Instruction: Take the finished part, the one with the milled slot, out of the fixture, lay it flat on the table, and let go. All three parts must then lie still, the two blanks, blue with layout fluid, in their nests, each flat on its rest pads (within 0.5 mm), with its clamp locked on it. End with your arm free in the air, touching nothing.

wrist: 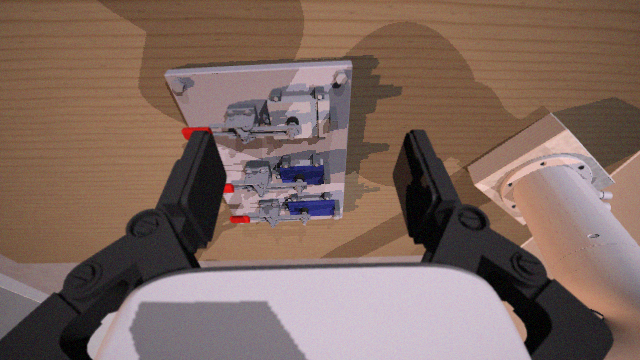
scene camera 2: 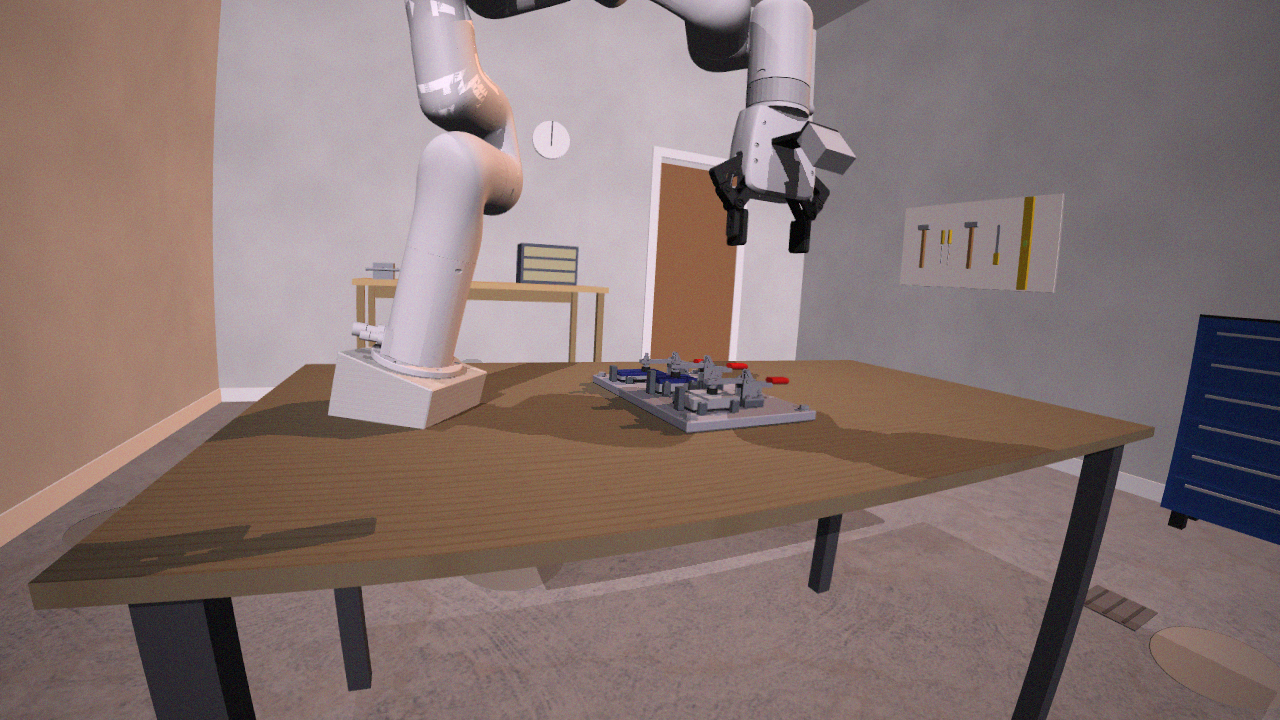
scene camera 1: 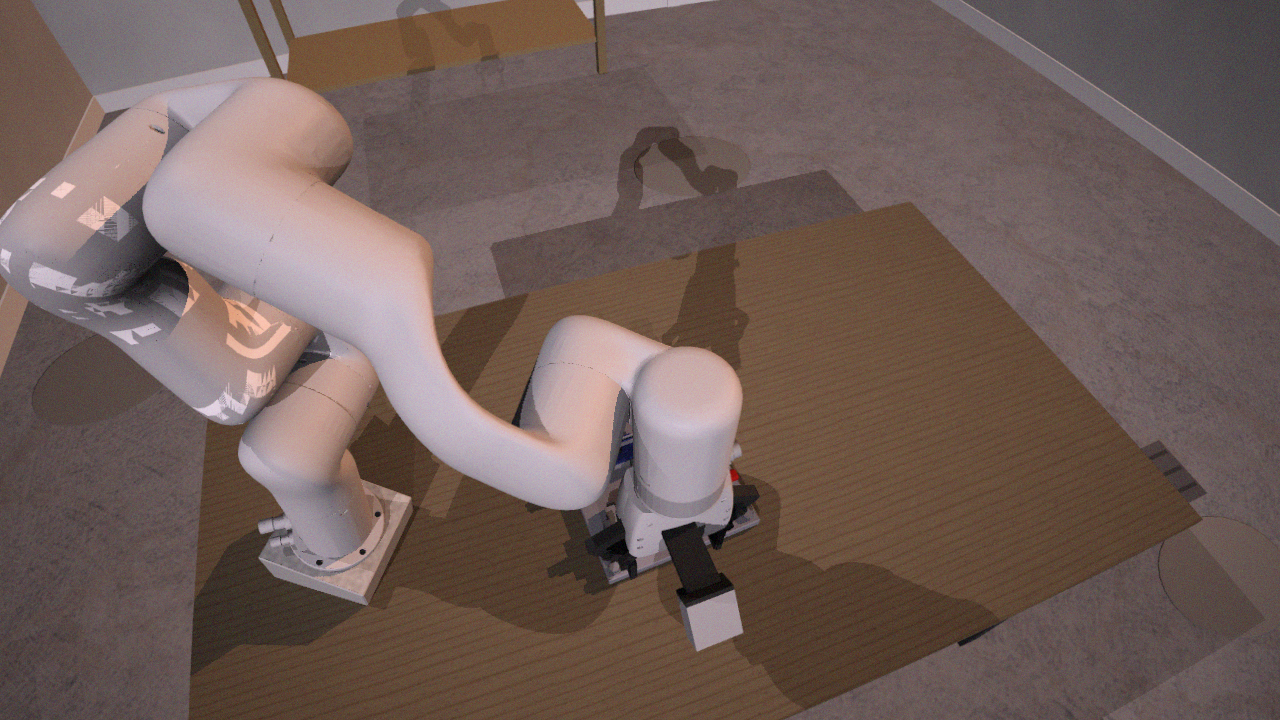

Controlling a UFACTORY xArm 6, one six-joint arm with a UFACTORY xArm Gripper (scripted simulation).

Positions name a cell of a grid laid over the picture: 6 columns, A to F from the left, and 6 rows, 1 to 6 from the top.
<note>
In view: my gripper (scene camera 2: D3), a grey finished part (scene camera 2: D4) and a grey fixture plate (scene camera 2: D4).
The grey finished part is seen too in the wrist view (wrist: C2). My gripper shows as well in the wrist view (wrist: C3) and in scene camera 1 (scene camera 1: D5). The grey fixture plate also shows in the wrist view (wrist: B2) and in scene camera 1 (scene camera 1: C5).
</note>
